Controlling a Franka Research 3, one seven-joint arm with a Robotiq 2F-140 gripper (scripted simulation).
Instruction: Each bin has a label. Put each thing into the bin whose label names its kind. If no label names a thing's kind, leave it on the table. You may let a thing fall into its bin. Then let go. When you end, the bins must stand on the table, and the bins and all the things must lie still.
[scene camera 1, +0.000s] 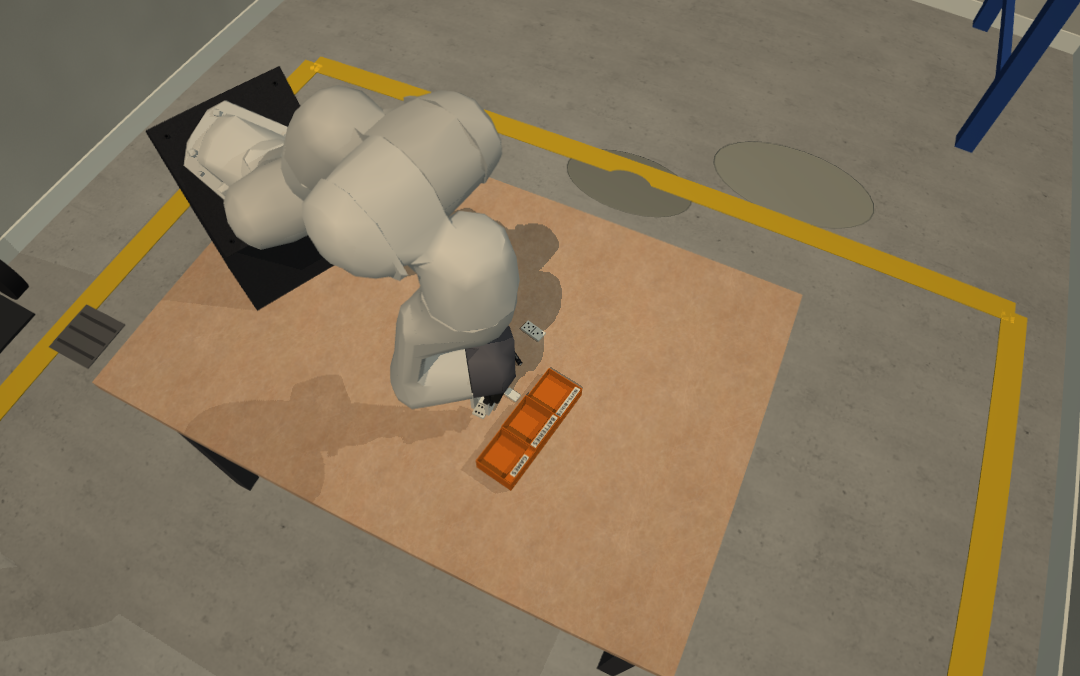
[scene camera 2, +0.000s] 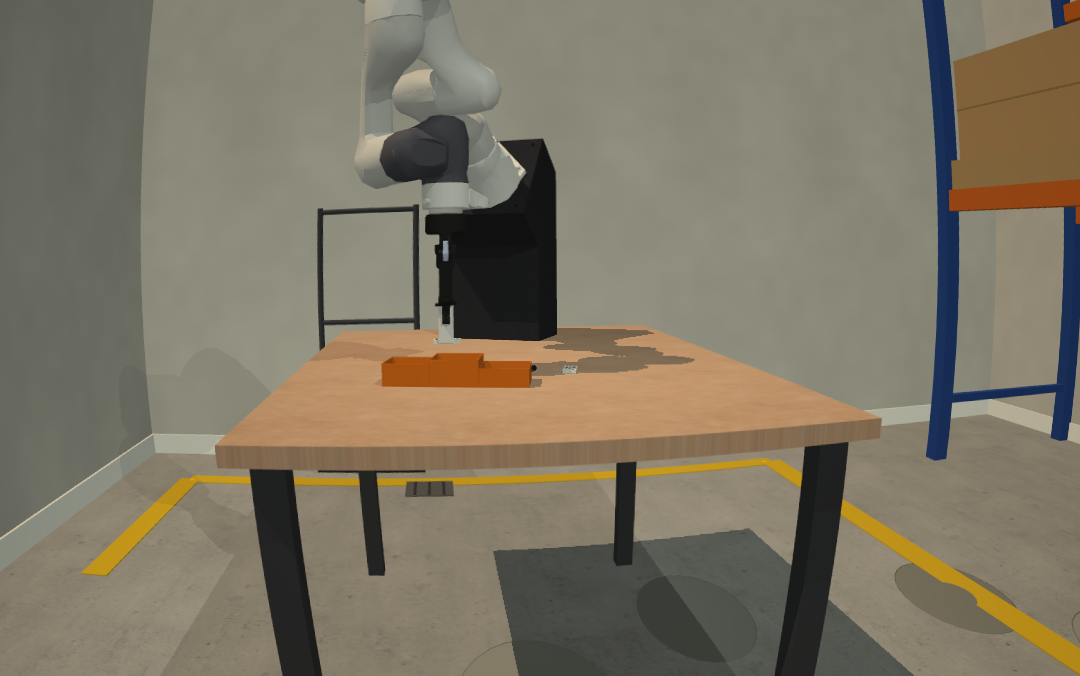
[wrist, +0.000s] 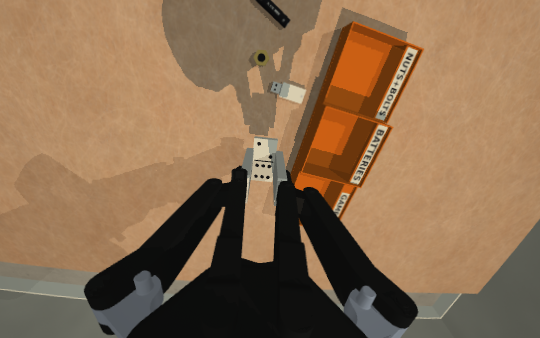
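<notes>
The gripper is visible in scene camera 2 (scene camera 2: 446, 341) and in the wrist view (wrist: 263, 160).
</notes>
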